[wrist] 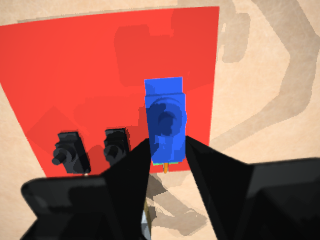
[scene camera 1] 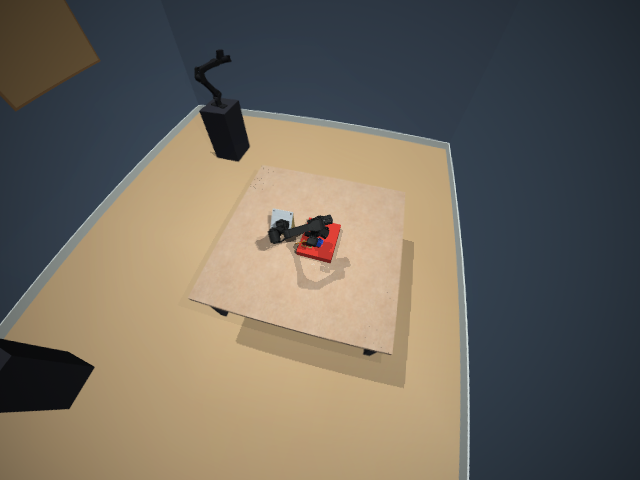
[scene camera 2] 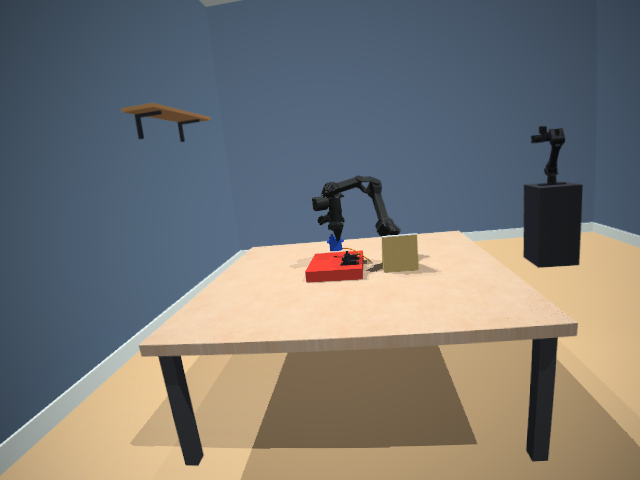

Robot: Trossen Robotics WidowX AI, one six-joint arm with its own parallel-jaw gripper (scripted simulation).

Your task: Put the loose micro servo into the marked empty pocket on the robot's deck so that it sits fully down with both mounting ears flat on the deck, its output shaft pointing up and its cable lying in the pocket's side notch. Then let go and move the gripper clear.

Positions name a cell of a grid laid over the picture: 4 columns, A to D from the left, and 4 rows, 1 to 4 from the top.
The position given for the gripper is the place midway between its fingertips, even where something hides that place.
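The wrist view shows the gripper (wrist: C3), a micro servo (wrist: C2) and a deck (wrist: B2). Scene camera 2 shows the deck (scene camera 2: C3) too.
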